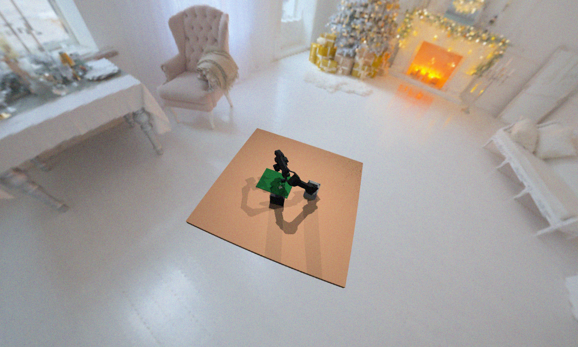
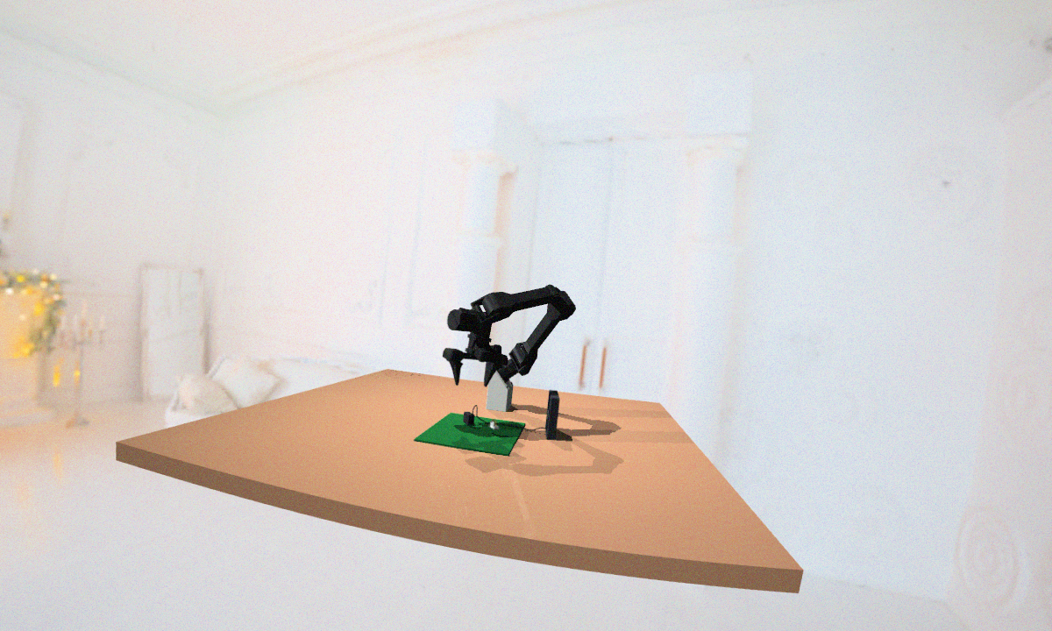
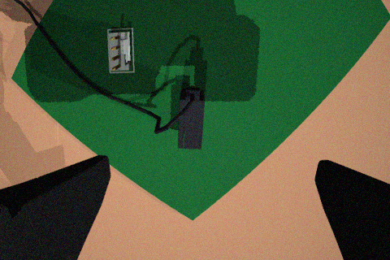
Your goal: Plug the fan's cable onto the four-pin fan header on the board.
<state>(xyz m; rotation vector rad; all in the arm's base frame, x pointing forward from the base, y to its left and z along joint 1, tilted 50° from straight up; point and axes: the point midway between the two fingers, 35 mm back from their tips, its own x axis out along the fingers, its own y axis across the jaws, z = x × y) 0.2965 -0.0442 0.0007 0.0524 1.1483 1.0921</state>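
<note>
The dark plug lies 2 cm behind my gripper tip and 10 cm below it. Round my gripper tip: green board: 4 cm ahead, 3 cm to the left, 13 cm below; then black fan: 5 cm behind, 23 cm to the left, 6 cm below.
</note>
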